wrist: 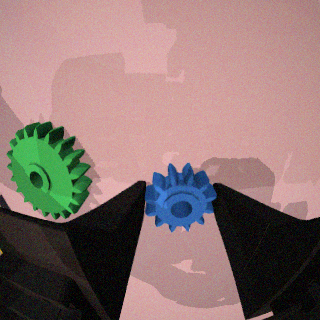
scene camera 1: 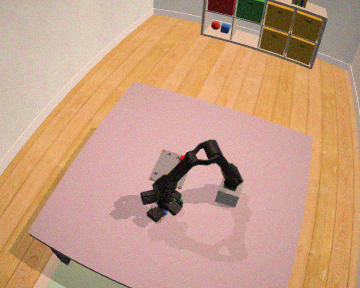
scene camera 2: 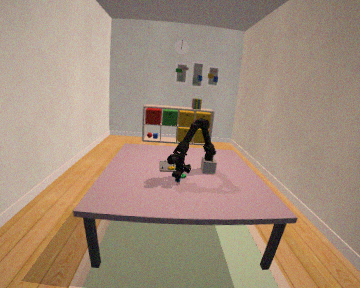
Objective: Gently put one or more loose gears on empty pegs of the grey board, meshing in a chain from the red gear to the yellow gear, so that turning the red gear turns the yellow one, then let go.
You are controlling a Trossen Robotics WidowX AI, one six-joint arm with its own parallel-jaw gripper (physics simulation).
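Frame: origin at the arm's base, x ahead, y left, z up, level; metres.
Seen in the pictures: gripper, between the fingertips: (wrist: 179,188) (scene camera 1: 163,213) (scene camera 2: 178,180); arm's base, origin of its link: (scene camera 1: 231,184) (scene camera 2: 208,159).
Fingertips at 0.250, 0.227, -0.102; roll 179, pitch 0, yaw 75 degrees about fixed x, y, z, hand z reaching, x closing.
Note:
Pixels of each thing's middle, then the offset from my fingertips to it, as dx, dy, dz. "pt": a spot on its surface instead. Level surfaces: height alone.
- blue gear, middle of its body: (wrist: 179,200) (scene camera 1: 163,212) +0.005, -0.001, +0.005
- loose green gear, middle of its body: (wrist: 43,173) (scene camera 2: 182,175) -0.029, -0.082, +0.005
- grey board, middle of its body: (scene camera 1: 171,167) (scene camera 2: 169,164) +0.075, -0.264, +0.012
- red gear, a spot on its surface: (scene camera 1: 182,158) pt +0.046, -0.337, +0.020
- yellow gear, a spot on its surface: (scene camera 2: 172,168) pt +0.049, -0.180, +0.017
- pink table, height of its surface: dz -0.003
My gripper (scene camera 1: 164,211) (scene camera 2: 181,173) (wrist: 179,188) is shut on the blue gear (scene camera 1: 165,213) (scene camera 2: 177,180) (wrist: 181,205), with a fingertip against its teeth on each side in the wrist view. Whether the gear touches the table is hard to tell. The loose green gear (scene camera 1: 180,200) (scene camera 2: 183,176) (wrist: 42,172) lies on the table beside the left finger. The grey board (scene camera 1: 161,167) (scene camera 2: 163,167) with small dark pegs is partly hidden behind the arm. The red gear (scene camera 1: 182,158) shows at the board's edge in scene camera 1. The yellow gear (scene camera 2: 172,168) shows beside the arm in scene camera 2.
The arm's grey base block (scene camera 1: 227,197) (scene camera 2: 209,166) stands on the pink table (scene camera 1: 270,165) (scene camera 2: 125,200), to the right of the board. The arm arches over the board's right side. A shelf unit (scene camera 1: 202,25) (scene camera 2: 143,122) stands against the far wall, away from the table.

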